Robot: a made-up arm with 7 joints.
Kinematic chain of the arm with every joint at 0, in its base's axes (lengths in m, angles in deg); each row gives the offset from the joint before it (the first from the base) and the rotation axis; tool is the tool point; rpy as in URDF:
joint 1: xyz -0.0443 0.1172 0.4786 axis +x
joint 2: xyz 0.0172 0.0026 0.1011 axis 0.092 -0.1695 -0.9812
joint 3: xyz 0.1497 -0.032 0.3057 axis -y
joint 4: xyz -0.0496 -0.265 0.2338 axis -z
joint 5: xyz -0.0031 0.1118 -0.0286 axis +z
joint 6: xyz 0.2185 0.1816 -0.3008 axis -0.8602 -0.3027 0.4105
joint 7: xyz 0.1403 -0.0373 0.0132 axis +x
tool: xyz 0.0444 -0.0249 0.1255 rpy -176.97 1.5 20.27
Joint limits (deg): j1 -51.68..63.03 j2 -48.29..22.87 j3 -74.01..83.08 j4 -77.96..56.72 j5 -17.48..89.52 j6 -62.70..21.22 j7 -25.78..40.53
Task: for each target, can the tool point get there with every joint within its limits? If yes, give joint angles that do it. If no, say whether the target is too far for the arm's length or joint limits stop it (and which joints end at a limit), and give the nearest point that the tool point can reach.
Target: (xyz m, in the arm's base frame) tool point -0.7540 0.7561 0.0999
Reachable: no: joint limits stop it (at a limit: joint 1, joint 2, joint 6, joint 7) | nearest point -0.3877 0.4738 0.5660 | short by 0.657 m
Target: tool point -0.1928 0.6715 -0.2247
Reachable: no: joint limits stop it (at a limit: joint 1, joint 2, joint 6, joint 7) | nearest point 0.0575 0.5327 0.2979 | short by 0.596 m
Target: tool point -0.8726 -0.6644 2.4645
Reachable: no: too far | nearest point -0.2762 -0.2605 1.4384 | short by 1.254 m
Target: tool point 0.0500 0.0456 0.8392
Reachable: yes | joints 47.87 -19.80 36.04 -36.70 44.53 -40.34 0.81
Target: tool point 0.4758 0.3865 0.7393
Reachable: yes | joints -19.01 -20.01 -12.92 20.58 31.26 5.50 17.34
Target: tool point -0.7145 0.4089 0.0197
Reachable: no: joint limits stop it (at a limit: joint 1, joint 2, joint 4, joint 6, joint 7) | nearest point -0.3952 0.0630 0.1972 | short by 0.503 m
